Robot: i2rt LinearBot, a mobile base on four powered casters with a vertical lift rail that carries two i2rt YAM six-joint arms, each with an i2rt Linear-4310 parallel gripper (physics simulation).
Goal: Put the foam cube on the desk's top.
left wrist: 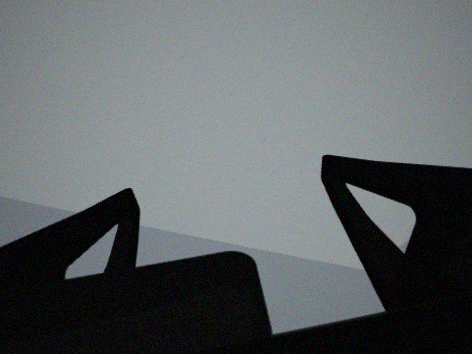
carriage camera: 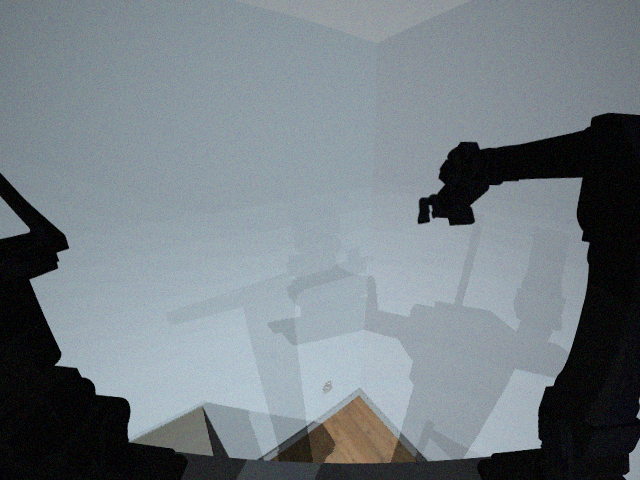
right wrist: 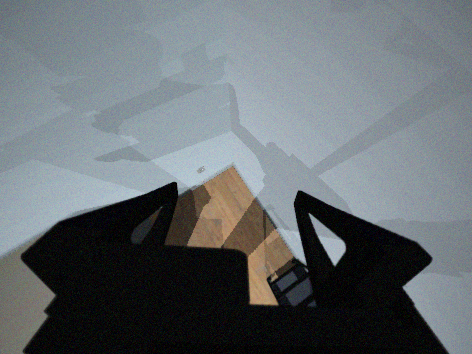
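Pixels of known places: left gripper, fingertip midpoint: point(left wrist: 230, 182); right gripper, fingertip midpoint: point(carriage camera: 434, 222) point(right wrist: 237, 192); left arm's base at its link origin: point(carriage camera: 118, 476).
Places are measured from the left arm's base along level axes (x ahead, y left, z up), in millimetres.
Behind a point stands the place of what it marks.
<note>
The foam cube and the desk's top cannot be made out in these views. My left gripper point(left wrist: 230, 182) @(z 436, x 30, y -4 mm) is open and empty, with its two dark fingers wide apart against the pale ceiling and upper wall; in the carriage camera, part of its arm shows at the left edge. My right gripper point(carriage camera: 431, 209) point(right wrist: 237, 192) @(z 216, x 510, y -632 mm) is open and empty. It hangs in the air at the right of the carriage camera, and in the right wrist view its fingers stand wide apart above a corner of the room.
Pale walls point(carriage camera: 206, 155) @(z 427, x 637, y 78 mm) point(right wrist: 320, 90) @(z 31, x 771, y -798 mm) meet in a corner and carry arm shadows. A small outlet point(carriage camera: 327, 386) @(z -1124, x 895, y -290 mm) point(right wrist: 201, 170) @(z -1160, x 903, y -292 mm) is above the wooden floor point(carriage camera: 356, 428) @(z -1543, x 813, y -508 mm) point(right wrist: 225, 190) @(z -1543, x 796, y -491 mm). A beige surface point(carriage camera: 178, 431) @(z -633, x 337, y 335 mm) lies lower left. A dark panelled thing point(right wrist: 295, 287) @(z -1147, x 15, y -1107 mm) shows beside the right finger.
</note>
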